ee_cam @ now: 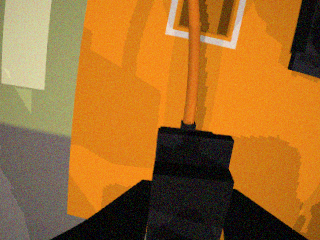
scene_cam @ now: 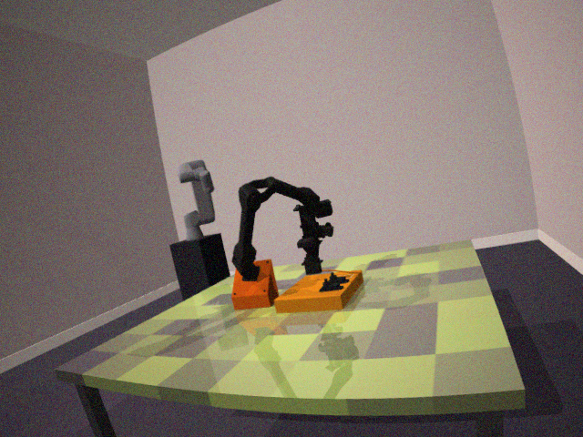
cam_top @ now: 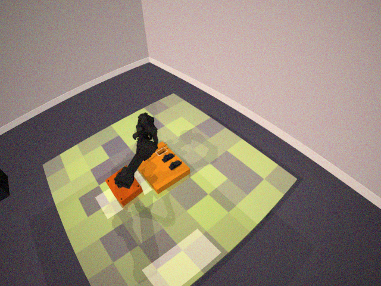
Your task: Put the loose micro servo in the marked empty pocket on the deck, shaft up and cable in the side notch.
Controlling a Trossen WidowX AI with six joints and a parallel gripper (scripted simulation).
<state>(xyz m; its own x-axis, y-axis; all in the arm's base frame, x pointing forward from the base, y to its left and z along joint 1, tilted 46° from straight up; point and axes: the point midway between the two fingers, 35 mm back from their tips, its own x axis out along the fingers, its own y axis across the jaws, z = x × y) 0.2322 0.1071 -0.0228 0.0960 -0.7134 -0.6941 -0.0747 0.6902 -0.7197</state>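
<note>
My gripper tip is 1 cm past the orange deck, 7 cm to the left of it and 10 cm above it.
</note>
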